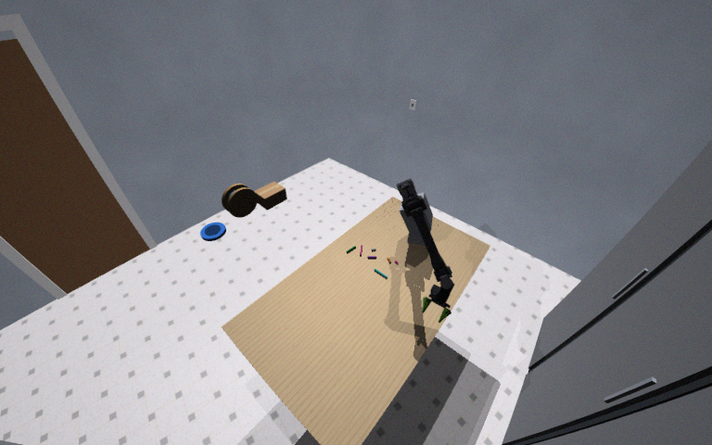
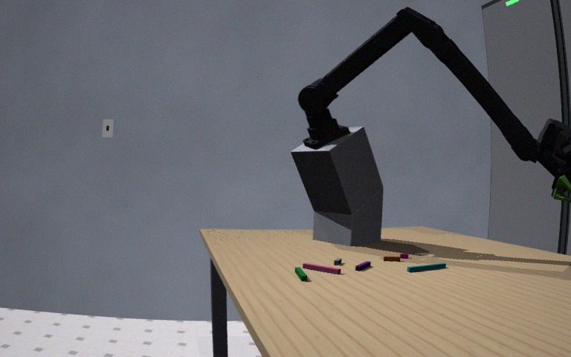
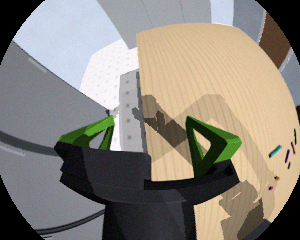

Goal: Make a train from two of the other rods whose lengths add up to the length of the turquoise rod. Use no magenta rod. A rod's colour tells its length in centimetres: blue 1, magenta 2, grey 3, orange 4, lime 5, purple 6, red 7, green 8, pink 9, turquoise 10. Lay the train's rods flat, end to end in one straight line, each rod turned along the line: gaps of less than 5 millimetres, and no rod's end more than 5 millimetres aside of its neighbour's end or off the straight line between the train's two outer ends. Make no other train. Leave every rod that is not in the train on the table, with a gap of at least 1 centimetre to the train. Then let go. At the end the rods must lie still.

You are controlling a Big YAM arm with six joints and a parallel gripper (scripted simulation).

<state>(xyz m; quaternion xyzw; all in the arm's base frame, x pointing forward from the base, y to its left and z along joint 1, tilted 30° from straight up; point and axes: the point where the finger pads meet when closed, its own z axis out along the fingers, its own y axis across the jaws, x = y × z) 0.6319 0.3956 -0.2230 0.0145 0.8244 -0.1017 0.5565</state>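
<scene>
My gripper is now 190 mm past the turquoise rod, 400 mm to the left of it and 160 mm above it. From my hand the other things lie so: purple rod 270 mm behind, 520 mm to the right, 160 mm below; then orange rod 310 mm behind, 410 mm to the right, 160 mm below; then magenta rod 330 mm behind, 360 mm to the right, 160 mm below.
</scene>
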